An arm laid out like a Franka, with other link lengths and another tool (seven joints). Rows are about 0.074 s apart.
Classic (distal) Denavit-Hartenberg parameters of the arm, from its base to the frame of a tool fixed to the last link. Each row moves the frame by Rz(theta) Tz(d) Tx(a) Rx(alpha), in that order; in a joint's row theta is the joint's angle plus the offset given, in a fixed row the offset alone. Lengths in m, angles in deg.
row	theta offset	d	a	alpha
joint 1	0.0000	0.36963	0.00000	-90.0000
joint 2	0.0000	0.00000	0.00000	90.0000
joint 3	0.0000	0.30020	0.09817	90.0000
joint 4	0.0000	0.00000	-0.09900	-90.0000
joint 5	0.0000	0.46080	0.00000	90.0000
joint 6	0.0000	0.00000	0.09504	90.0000
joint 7	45.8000	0.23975	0.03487	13.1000
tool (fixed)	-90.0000	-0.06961	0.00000	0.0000
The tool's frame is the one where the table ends.
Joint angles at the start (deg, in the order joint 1, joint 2, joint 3, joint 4, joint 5, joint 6, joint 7):
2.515, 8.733, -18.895, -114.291, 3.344, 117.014, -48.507
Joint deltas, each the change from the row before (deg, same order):
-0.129, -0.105, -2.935, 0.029, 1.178, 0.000, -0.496
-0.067, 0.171, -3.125, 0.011, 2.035, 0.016, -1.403
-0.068, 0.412, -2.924, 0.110, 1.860, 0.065, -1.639
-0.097, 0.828, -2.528, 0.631, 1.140, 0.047, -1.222
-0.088, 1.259, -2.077, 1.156, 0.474, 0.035, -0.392
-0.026, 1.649, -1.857, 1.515, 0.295, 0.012, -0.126
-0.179, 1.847, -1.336, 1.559, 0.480, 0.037, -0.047
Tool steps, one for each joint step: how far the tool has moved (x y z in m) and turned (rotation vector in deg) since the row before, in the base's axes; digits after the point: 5 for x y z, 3 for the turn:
-0.01069, -0.03326, 0.00316, 0.533, -0.504, -3.166
-0.01231, -0.03240, 0.00022, 1.199, -0.624, -2.843
-0.01232, -0.03005, -0.00101, 0.961, -0.591, -2.310
-0.00988, -0.02785, -0.00020, 0.139, -0.377, -1.931
-0.00676, -0.02498, 0.00047, -0.650, -0.042, -1.879
-0.00454, -0.02280, 0.00020, -1.014, 0.178, -1.695
-0.00251, -0.01858, -0.00166, -0.900, 0.250, -1.464

